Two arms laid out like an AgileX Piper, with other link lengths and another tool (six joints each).
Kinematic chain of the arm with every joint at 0, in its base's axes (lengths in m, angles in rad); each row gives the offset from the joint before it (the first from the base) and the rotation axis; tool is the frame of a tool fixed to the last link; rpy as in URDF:
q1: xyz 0 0 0.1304 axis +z
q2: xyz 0 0 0 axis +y
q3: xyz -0.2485 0 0.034 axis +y
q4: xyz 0.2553 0 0.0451 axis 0.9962 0 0.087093
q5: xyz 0 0 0 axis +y
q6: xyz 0.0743 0 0.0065 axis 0.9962 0 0.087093
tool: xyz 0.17 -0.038 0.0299 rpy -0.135 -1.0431 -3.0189
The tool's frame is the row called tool.
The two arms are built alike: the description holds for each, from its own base.
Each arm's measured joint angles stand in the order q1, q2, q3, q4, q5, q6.
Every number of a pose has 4 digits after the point. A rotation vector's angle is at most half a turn.
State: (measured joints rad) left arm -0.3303 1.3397 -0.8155 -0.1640 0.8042 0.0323; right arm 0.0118 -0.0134 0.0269 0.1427 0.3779 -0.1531
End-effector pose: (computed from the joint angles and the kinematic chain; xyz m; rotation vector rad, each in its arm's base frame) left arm 0.2779 -0.1644 0.0703 2.6712 -0.4159 1.0553; right arm 0.2489 -0.0218 0.1443 -2.0176 0.0225 -2.3078
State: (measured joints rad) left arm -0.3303 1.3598 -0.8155 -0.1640 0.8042 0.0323; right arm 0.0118 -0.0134 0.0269 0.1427 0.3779 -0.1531
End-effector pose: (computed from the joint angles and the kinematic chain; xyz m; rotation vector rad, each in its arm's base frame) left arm 0.2767 -0.1640 0.0639 2.6847 -0.4164 1.0294; right arm 0.2489 -0.0218 0.1443 -2.0176 0.0225 -2.3078
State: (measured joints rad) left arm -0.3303 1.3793 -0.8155 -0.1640 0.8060 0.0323; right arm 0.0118 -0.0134 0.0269 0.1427 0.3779 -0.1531
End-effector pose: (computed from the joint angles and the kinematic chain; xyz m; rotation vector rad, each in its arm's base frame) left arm 0.2750 -0.1635 0.0576 2.6986 -0.4171 1.0018; right arm 0.2489 -0.0218 0.1443 -2.0176 0.0225 -2.3078
